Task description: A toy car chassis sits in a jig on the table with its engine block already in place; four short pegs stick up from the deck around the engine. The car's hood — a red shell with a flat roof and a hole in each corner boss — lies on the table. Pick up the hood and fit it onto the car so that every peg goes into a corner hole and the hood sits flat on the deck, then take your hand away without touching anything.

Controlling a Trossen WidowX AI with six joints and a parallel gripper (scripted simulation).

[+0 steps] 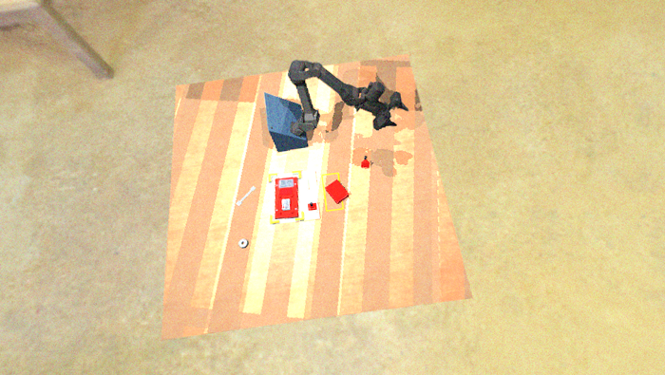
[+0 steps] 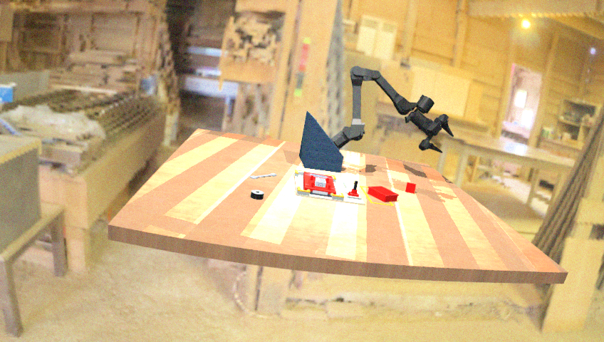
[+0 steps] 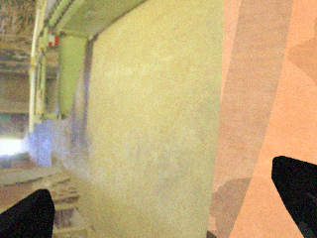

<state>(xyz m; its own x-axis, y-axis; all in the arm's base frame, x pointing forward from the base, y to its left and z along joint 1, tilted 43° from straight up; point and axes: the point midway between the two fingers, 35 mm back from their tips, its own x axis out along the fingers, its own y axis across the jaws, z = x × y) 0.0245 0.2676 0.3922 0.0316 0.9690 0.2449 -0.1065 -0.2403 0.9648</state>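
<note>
Now: gripper tip 30 cm to the left of the red hood, 28 cm short of it and 19 cm above it. From my gripper tip the other things lie so: white wrench (73 cm to the right, 29 cm ahead, 20 cm below).
</note>
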